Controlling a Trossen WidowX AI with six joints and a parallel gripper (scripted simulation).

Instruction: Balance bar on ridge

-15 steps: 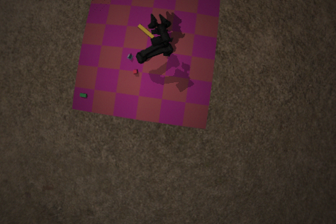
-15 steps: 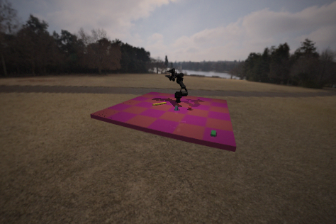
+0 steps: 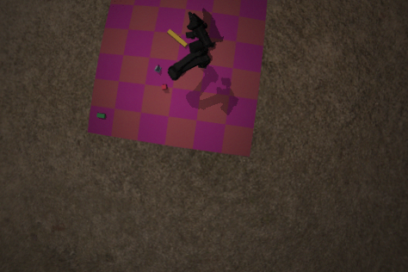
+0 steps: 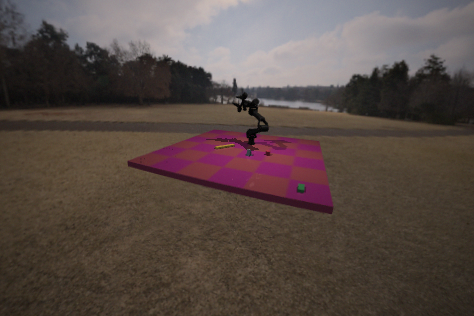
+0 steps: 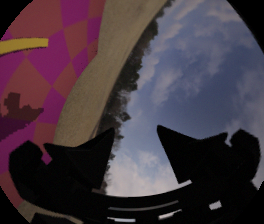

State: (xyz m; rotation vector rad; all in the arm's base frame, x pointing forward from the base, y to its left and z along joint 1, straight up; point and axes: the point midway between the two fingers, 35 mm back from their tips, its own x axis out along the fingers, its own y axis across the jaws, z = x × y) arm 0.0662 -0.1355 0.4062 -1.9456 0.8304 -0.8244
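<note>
Now: gripper tip 140 mm short of the yellow bar, 10 mm to the left of it and 410 mm above it. The rest, counted from my gripper tip: small red cube 170 mm ahead, 380 mm to the left, 400 mm below; then green block 650 mm ahead, 660 mm to the left, 410 mm below.
</note>
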